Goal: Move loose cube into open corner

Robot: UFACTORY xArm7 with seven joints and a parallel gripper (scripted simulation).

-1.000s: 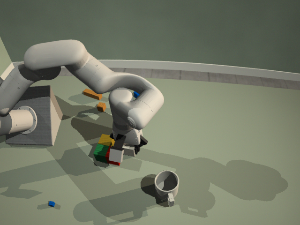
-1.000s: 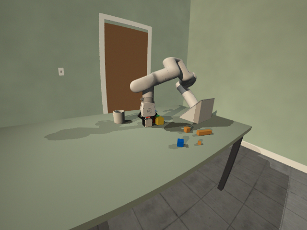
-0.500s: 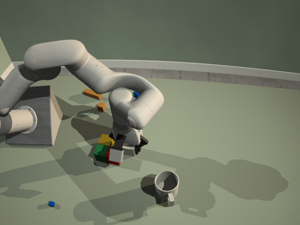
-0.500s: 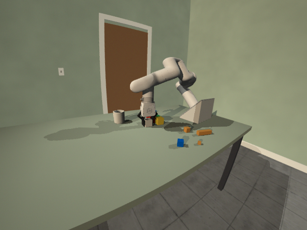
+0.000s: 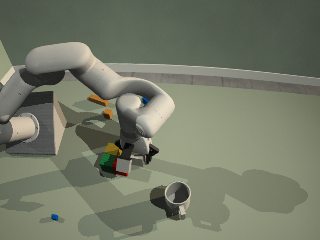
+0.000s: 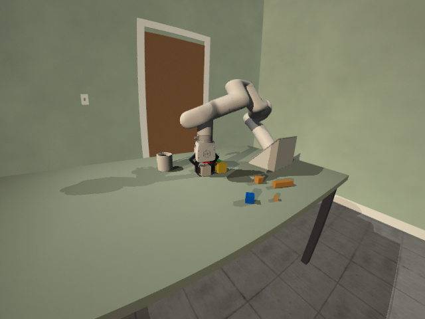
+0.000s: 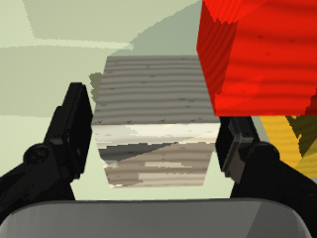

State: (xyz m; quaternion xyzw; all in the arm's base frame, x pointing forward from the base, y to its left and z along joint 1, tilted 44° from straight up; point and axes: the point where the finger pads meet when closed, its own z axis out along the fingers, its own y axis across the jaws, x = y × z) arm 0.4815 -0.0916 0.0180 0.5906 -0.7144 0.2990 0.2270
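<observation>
My hand is right at the beige cube. Round my hand: long orange block: 320 mm to the left, 220 mm behind, 10 mm below; red cube: 60 mm behind, 40 mm to the right; yellow cube: 100 mm behind, 20 mm to the left.
</observation>
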